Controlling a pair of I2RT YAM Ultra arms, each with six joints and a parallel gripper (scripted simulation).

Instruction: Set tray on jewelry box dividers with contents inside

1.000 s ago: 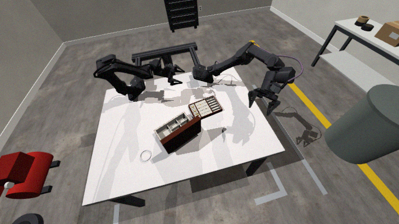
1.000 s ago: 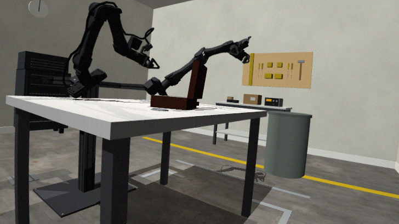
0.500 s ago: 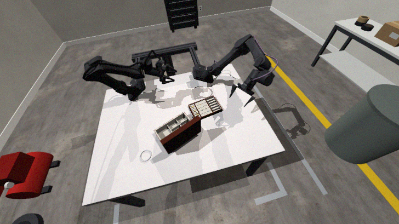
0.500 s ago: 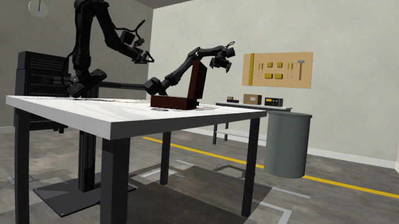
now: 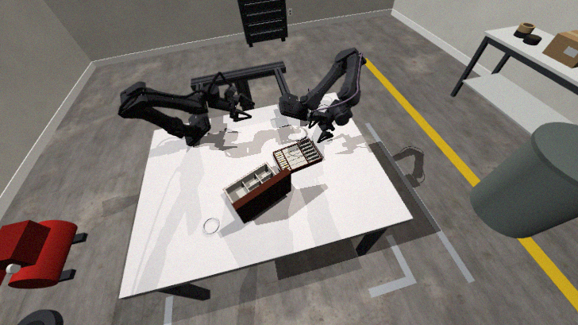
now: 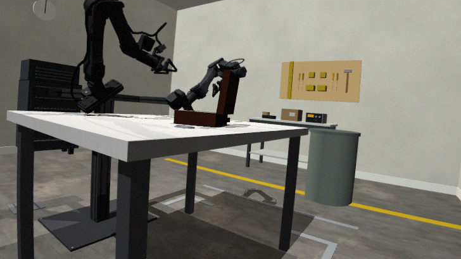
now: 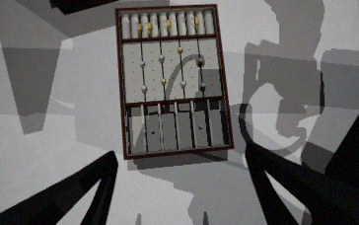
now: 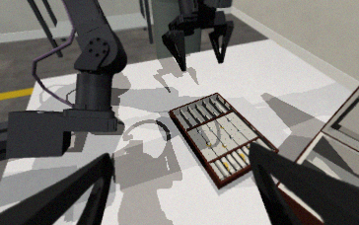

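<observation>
The tray is 13 cm below my left hand, 9 cm to the right of it and 1 cm ahead of it. Also, from my left hand: dark red jewelry box (32 cm to the right, 17 cm ahead, 3 cm below).
</observation>
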